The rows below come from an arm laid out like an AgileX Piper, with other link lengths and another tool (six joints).
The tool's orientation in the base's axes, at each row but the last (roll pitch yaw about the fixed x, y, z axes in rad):
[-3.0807, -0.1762, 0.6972]
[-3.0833, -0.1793, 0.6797]
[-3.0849, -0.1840, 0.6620]
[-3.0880, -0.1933, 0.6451]
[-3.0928, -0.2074, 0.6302]
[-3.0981, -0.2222, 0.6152]
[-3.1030, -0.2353, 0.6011]
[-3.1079, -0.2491, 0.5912]
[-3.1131, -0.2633, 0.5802]
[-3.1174, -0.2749, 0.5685]
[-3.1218, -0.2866, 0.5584]
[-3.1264, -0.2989, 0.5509]
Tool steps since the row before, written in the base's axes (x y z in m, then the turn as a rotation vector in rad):
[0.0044, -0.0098, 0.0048, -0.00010, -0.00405, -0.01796]
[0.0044, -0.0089, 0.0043, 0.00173, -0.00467, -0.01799]
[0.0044, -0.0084, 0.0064, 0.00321, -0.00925, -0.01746]
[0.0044, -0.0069, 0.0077, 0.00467, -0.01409, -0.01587]
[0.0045, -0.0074, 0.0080, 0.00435, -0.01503, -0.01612]
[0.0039, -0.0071, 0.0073, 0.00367, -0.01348, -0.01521]
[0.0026, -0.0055, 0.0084, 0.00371, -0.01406, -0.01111]
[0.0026, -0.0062, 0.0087, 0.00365, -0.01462, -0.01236]
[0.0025, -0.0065, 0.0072, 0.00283, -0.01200, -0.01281]
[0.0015, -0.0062, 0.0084, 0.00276, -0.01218, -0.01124]
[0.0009, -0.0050, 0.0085, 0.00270, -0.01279, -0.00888]
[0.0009, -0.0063, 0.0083, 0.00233, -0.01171, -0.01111]
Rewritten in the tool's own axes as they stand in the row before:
[-0.0020, 0.0100, -0.0059, -0.00578, 0.00408, 0.01700]
[-0.0014, 0.0094, -0.0052, -0.00477, 0.00573, 0.01711]
[-0.0005, 0.0089, -0.0071, -0.00630, 0.01019, 0.01604]
[0.0009, 0.0077, -0.0081, -0.00770, 0.01483, 0.01389]
[0.0009, 0.0082, -0.0084, -0.00855, 0.01540, 0.01394]
[0.0007, 0.0077, -0.0077, -0.00802, 0.01371, 0.01320]
[0.0010, 0.0057, -0.0086, -0.00735, 0.01406, 0.00913]
[0.0009, 0.0063, -0.0090, -0.00801, 0.01453, 0.01023]
[0.0005, 0.0066, -0.0075, -0.00740, 0.01190, 0.01094]
[0.0003, 0.0058, -0.0088, -0.00712, 0.01198, 0.00938]
[0.0006, 0.0045, -0.0088, -0.00681, 0.01242, 0.00701]
[0.0000, 0.0057, -0.0088, -0.00723, 0.01134, 0.00923]

